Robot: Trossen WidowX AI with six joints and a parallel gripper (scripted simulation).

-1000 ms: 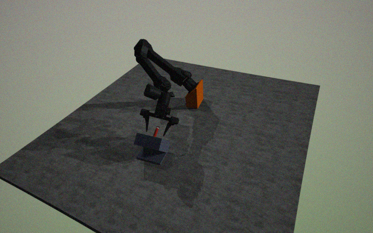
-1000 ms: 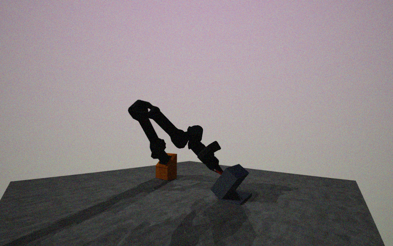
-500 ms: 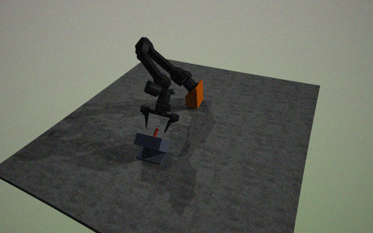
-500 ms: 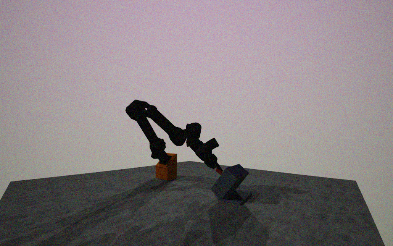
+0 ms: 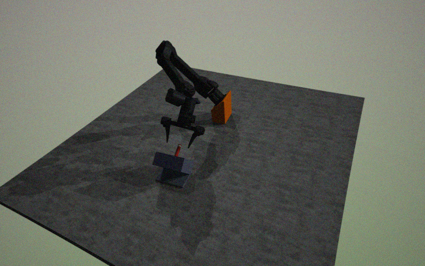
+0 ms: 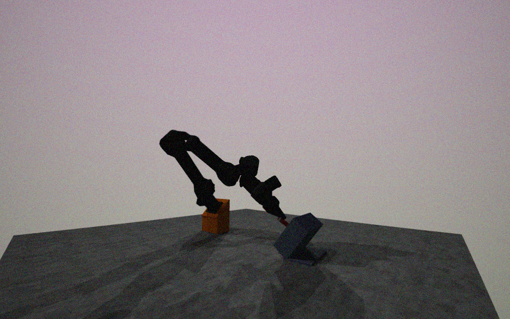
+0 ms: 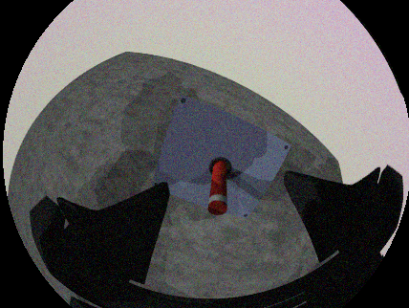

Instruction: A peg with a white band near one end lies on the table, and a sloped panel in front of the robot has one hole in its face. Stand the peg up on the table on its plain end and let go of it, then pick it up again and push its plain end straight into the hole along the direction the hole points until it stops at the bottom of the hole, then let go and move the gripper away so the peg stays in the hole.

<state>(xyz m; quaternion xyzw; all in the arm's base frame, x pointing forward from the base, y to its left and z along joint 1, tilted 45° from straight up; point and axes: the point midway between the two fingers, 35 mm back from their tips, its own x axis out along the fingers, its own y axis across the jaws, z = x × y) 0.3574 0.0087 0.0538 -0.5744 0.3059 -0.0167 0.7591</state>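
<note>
Right now the red peg is 20 mm below my gripper tip. Also, from my gripper tip: flat foot plate 80 mm ahead, 10 mm to the left, 110 mm below; grey-blue sloped panel 50 mm ahead, 50 mm below.
</note>
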